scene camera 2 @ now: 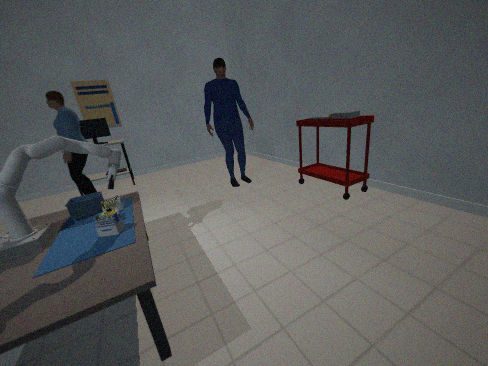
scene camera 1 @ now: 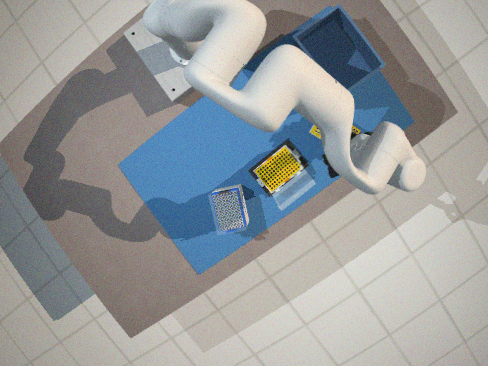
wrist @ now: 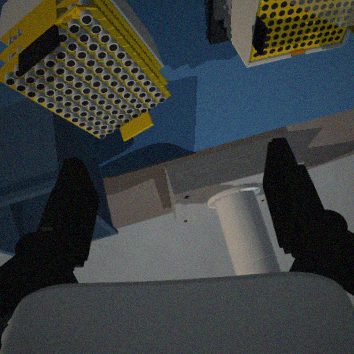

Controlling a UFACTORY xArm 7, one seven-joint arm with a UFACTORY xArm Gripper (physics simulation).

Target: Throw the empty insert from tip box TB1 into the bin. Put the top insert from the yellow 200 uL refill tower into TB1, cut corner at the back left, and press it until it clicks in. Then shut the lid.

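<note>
Tip box TB1 [scene camera 1: 278, 170] [wrist: 295, 35] stands on the blue mat with its clear lid [scene camera 1: 296, 190] open; a yellow insert with empty holes sits in it. The yellow refill tower [scene camera 1: 356, 130] [scene camera 2: 111, 204] [wrist: 85, 75] is partly hidden by the arm in scene camera 1. In the wrist view it is at the upper left, its top insert full of pale tips, with more yellow layers below. My gripper [scene camera 2: 110, 182] [wrist: 175, 169] is open and empty, above the tower's side of the mat. Its fingertips are apart from both objects in the wrist view. The cut corners cannot be made out.
The blue bin [scene camera 1: 364, 44] [scene camera 2: 85, 206] stands at the back of the mat [scene camera 1: 185, 150]. A blue-rimmed tip box [scene camera 1: 230, 210] [scene camera 2: 108, 229] stands beside TB1. A red cart [scene camera 2: 332, 174] and two people [scene camera 2: 226, 105] [scene camera 2: 67, 122] are beyond the table.
</note>
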